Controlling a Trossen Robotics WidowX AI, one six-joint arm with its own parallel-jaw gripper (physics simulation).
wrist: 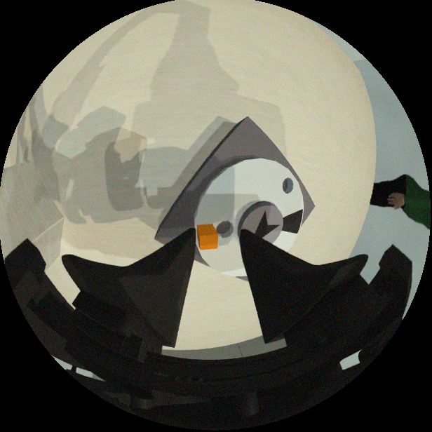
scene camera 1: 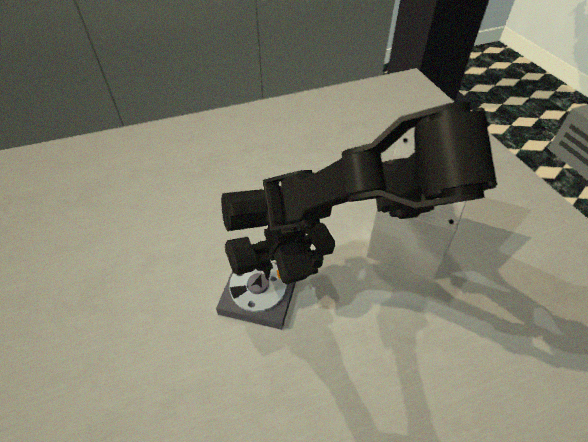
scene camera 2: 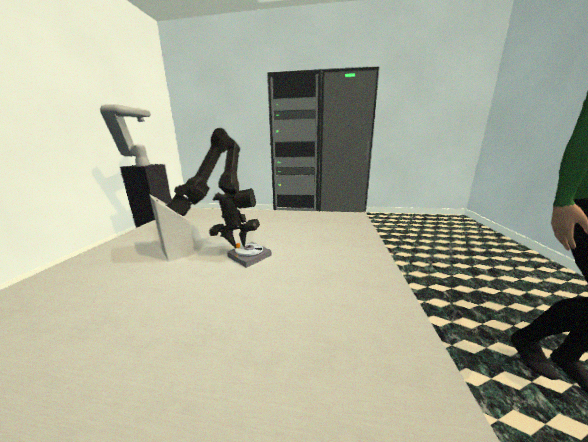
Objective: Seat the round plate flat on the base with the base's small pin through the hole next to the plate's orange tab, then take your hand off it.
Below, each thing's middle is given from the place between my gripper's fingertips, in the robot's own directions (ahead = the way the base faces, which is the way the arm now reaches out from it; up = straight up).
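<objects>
The round hub (wrist: 265,220) has my hand 40 mm short of it and 10 mm above it. From that same hand, the round white plate (wrist: 236,187) is 40 mm ahead, while the dark square base (scene camera 1: 275,317) sits 40 mm ahead and 30 mm below.
</objects>
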